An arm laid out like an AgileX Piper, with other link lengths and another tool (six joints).
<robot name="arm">
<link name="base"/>
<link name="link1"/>
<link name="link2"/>
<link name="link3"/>
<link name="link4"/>
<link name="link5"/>
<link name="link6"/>
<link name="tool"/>
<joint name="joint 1" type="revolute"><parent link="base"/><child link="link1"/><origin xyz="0.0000 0.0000 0.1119" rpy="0.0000 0.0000 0.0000"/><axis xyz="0 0 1"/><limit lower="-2.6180" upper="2.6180"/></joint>
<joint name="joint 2" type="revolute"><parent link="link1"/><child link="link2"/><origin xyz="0.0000 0.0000 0.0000" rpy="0.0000 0.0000 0.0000"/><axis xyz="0 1 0"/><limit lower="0.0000" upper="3.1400"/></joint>
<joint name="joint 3" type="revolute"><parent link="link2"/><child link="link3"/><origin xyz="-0.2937 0.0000 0.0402" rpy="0.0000 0.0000 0.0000"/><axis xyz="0 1 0"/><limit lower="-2.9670" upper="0.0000"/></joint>
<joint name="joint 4" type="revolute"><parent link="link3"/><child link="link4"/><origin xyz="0.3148 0.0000 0.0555" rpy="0.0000 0.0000 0.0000"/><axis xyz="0.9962 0 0.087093"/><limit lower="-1.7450" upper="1.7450"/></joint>
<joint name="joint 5" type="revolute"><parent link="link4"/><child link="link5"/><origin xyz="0.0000 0.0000 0.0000" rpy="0.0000 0.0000 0.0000"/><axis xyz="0 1 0"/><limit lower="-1.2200" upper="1.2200"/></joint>
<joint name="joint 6" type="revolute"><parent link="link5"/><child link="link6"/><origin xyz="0.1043 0.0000 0.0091" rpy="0.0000 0.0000 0.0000"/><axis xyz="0.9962 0 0.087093"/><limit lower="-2.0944" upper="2.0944"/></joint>
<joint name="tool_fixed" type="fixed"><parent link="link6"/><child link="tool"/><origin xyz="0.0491 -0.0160 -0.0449" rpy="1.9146 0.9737 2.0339"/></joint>
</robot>
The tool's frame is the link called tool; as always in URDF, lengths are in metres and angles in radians.
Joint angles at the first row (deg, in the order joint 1, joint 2, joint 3, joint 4, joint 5, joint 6):
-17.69 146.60 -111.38 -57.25 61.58 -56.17
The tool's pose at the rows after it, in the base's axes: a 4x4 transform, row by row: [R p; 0 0 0 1], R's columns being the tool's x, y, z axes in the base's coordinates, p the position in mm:
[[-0.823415 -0.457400 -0.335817 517.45], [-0.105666 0.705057 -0.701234 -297.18], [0.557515 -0.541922 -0.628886 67.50], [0 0 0 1]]
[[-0.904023 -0.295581 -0.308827 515.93], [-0.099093 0.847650 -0.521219 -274.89], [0.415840 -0.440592 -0.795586 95.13], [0 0 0 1]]
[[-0.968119 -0.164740 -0.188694 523.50], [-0.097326 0.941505 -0.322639 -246.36], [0.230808 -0.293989 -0.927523 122.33], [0 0 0 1]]
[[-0.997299 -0.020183 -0.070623 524.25], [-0.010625 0.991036 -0.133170 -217.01], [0.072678 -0.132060 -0.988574 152.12], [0 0 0 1]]
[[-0.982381 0.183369 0.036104 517.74], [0.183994 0.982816 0.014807 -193.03], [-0.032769 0.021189 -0.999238 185.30], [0 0 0 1]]
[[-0.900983 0.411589 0.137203 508.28], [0.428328 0.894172 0.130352 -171.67], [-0.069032 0.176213 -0.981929 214.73], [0 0 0 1]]
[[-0.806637 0.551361 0.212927 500.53], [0.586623 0.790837 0.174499 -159.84], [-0.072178 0.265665 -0.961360 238.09], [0 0 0 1]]
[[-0.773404 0.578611 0.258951 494.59], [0.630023 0.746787 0.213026 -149.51], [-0.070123 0.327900 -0.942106 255.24], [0 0 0 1]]
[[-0.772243 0.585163 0.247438 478.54], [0.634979 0.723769 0.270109 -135.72], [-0.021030 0.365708 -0.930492 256.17], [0 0 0 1]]
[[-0.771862 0.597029 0.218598 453.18], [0.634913 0.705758 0.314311 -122.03], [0.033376 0.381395 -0.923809 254.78], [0 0 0 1]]
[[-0.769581 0.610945 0.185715 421.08], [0.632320 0.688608 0.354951 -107.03], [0.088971 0.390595 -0.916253 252.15], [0 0 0 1]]
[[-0.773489 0.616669 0.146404 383.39], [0.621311 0.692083 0.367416 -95.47], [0.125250 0.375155 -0.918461 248.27], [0 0 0 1]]
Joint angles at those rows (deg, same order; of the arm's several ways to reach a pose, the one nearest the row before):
-17.02 143.13 -114.02 -43.42 63.96 -56.15
-16.98 139.01 -116.69 -28.69 66.93 -56.15
-16.98 134.89 -118.48 -14.04 66.93 -55.52
-16.95 130.50 -118.63 -2.68 66.93 -50.49
-16.95 126.30 -118.64 3.68 66.93 -39.09
-16.95 122.73 -118.64 6.78 66.93 -23.61
-16.95 120.03 -118.64 6.98 66.93 -12.21
-16.95 117.55 -117.80 8.93 66.93 -8.77
-16.95 113.80 -112.38 11.90 66.93 -8.33
-16.95 108.67 -104.77 13.95 66.93 -8.21
-16.95 102.57 -95.97 15.77 66.93 -8.21
-16.95 95.80 -86.73 16.05 66.93 -9.03

